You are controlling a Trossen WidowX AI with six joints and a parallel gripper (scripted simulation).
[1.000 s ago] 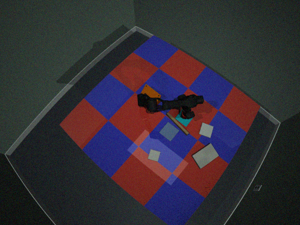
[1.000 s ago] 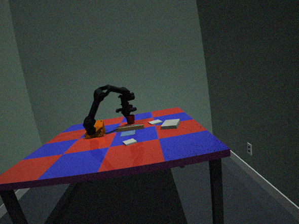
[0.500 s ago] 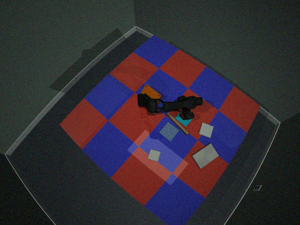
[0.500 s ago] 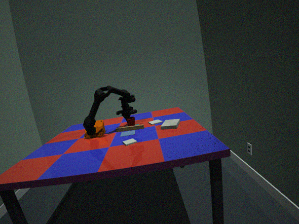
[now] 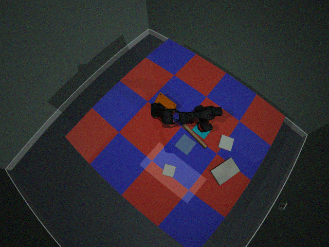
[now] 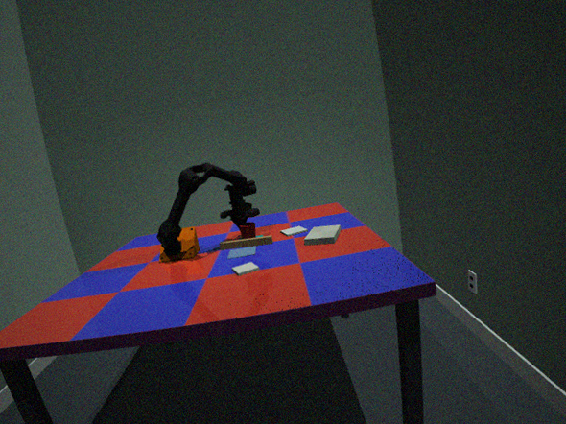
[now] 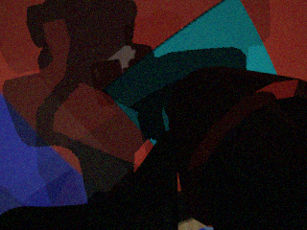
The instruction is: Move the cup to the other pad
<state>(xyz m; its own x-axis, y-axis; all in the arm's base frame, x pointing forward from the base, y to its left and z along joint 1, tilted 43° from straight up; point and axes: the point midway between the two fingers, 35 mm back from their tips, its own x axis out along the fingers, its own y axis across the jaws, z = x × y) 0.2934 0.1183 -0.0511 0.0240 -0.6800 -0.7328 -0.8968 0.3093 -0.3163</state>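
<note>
Right now my gripper tip is 30 mm short of the red cup and 20 mm to the left of it. Round my gripper tip: wooden bar 20 mm ahead, 100 mm to the right, 40 mm below; then teal pad 30 mm ahead, 10 mm to the right, 50 mm below; then grey-blue pad 20 mm ahead, 180 mm to the right, 50 mm below.
</note>
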